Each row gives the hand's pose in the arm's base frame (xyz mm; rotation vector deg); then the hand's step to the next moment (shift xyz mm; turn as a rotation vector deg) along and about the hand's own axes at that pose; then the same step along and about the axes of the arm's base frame.
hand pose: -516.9 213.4 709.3 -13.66 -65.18 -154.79
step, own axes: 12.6 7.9 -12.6 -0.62 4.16 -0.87
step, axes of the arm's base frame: -11.1 -16.0 -0.4 1.56 -3.40 2.12
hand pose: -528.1 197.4 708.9 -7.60 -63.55 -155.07
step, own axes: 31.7 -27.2 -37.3 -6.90 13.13 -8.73
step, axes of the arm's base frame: -37.2 -12.5 -40.0 9.71 -14.12 1.62
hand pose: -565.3 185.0 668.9 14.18 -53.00 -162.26
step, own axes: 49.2 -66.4 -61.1 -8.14 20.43 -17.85
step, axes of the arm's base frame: -41.7 8.6 -93.5 13.45 -24.90 -1.16
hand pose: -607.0 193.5 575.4 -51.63 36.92 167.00
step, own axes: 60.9 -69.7 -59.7 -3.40 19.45 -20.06
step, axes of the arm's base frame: -8.9 34.3 -104.3 10.82 -25.34 -5.76
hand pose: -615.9 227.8 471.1 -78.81 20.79 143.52
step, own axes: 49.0 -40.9 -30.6 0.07 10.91 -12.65
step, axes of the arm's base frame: 12.6 33.1 -61.3 6.14 -14.48 -5.64
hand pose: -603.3 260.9 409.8 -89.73 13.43 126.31
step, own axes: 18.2 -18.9 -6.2 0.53 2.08 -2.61
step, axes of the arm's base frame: 8.5 19.0 -17.1 1.20 -2.71 -1.63
